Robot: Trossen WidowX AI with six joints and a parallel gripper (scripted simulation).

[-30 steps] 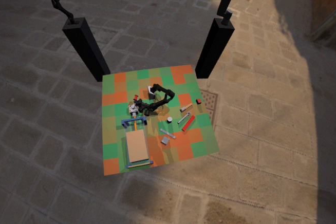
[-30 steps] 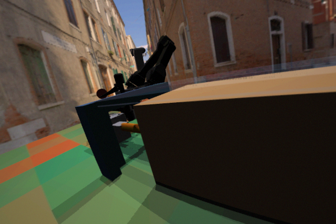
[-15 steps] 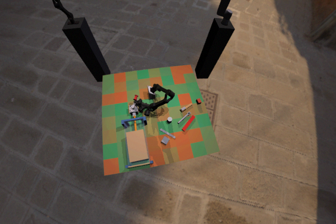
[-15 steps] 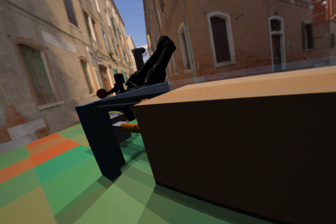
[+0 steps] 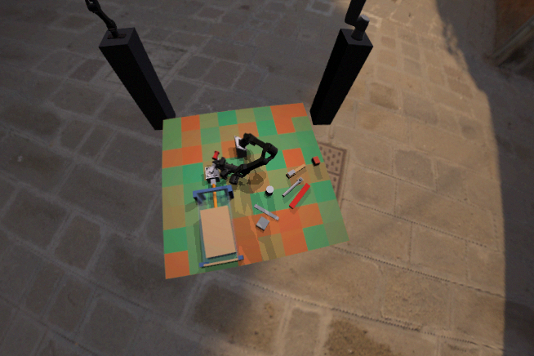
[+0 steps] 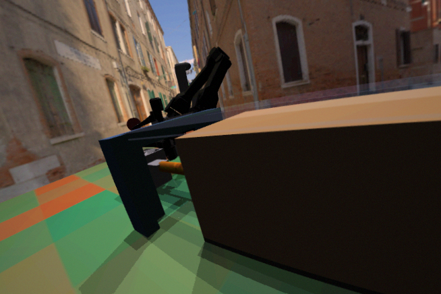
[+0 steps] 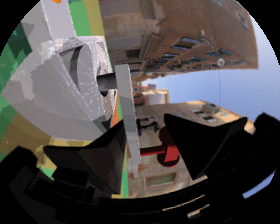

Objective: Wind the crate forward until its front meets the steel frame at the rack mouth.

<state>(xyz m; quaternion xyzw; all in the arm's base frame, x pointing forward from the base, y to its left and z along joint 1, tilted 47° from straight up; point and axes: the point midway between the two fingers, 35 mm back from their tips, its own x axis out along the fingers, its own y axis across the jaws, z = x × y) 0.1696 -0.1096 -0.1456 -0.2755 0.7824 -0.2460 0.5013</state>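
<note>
Now: gripper tip 1 cm to the right of the grey winch handle, 1 cm past it and 1 cm above it. Also, from my gripper tip: red knob: 4 cm behind, 3 cm to the left, 2 cm above; then grey winch: 10 cm below, 3 cm to the right, 3 cm ahead; then round puck: 40 cm to the left, 20 cm ahead, 10 cm below.
</note>
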